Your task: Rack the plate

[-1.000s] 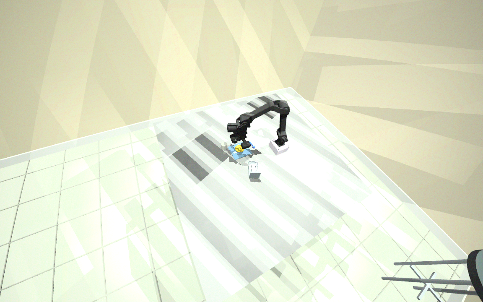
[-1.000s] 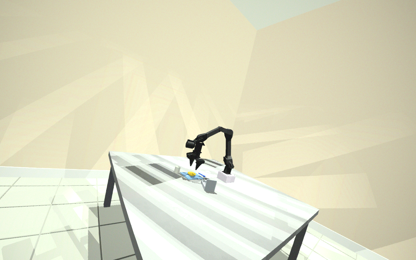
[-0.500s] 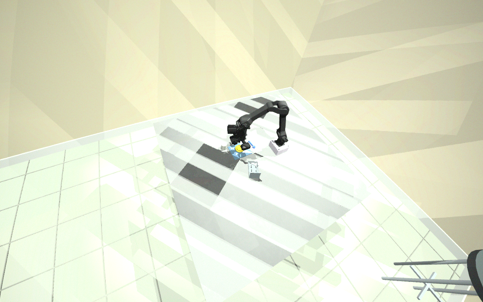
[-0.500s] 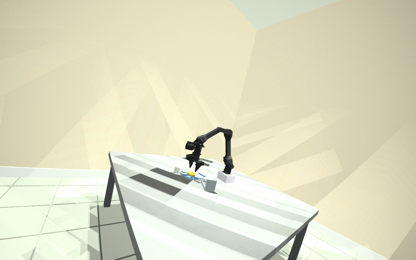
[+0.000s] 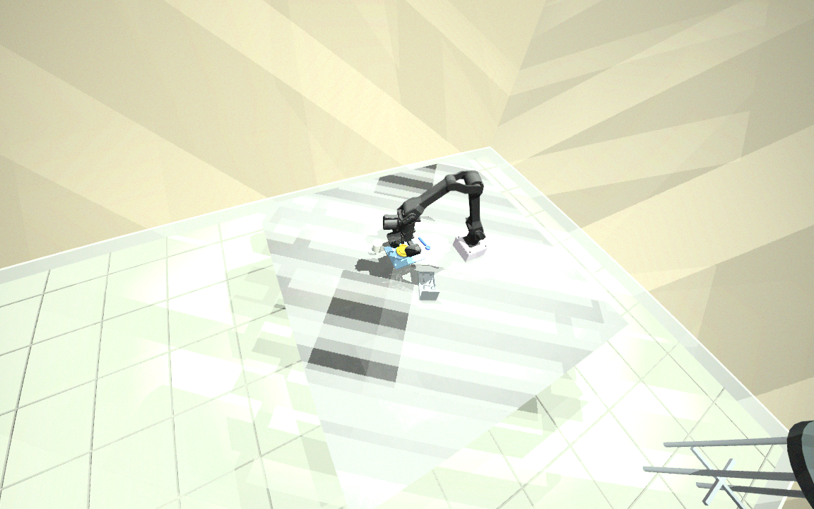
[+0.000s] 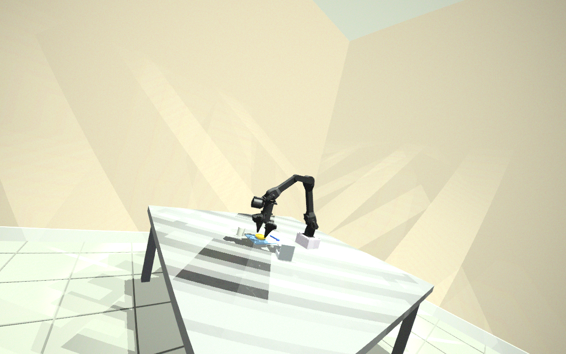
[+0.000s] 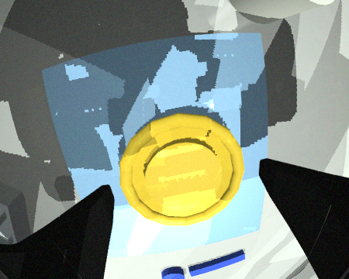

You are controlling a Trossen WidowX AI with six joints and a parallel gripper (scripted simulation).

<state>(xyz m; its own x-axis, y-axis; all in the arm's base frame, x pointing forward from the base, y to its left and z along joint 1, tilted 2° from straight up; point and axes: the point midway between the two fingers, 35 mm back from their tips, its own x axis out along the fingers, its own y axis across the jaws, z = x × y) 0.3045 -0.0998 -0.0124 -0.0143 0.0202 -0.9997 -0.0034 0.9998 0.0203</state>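
Now: gripper tip 10 mm above the yellow plate. From my gripper tip the other things lie so: grey dish rack (20 mm behind, 200 mm to the left); then blue utensil (120 mm behind, 20 mm below).
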